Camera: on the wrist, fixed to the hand. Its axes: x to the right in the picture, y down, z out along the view.
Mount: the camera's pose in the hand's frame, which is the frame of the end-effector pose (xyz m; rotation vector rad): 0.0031 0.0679 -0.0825 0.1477 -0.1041 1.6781
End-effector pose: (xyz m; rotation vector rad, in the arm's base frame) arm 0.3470 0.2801 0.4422 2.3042 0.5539 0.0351
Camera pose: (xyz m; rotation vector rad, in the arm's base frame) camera 0.3601 0.2945 0.5473 2.2043 -1.5218 0.6545
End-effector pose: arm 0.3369 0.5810 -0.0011 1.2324 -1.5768 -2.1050
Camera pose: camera 0.3763 0.4967 0.0516 -0.3439 -1.7054 -0.8825
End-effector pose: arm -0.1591 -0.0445 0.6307 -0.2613 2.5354 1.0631
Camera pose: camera -0.2053 -0.0564 0.7264 -1.8770 -2.0134 -0.9913
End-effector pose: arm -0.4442 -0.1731 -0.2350 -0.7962 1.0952 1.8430
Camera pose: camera -0.4971 -0.2653 -0.2466 -0.4794 -1.5249 -2.1513
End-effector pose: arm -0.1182 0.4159 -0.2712 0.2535 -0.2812 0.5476
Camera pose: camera -0.1365 0.4989 -0.3361 0.1366 -0.5282 2.2221
